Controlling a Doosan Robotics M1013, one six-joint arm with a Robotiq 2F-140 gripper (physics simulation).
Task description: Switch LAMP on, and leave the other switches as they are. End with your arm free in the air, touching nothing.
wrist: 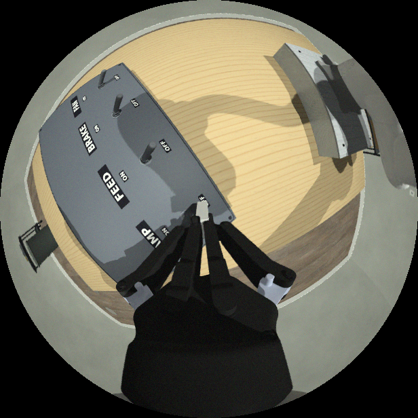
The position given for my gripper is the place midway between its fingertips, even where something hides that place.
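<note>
My gripper (pixel 202 208) is visible, as is a dark grey switch panel (pixel 119 207).
</note>
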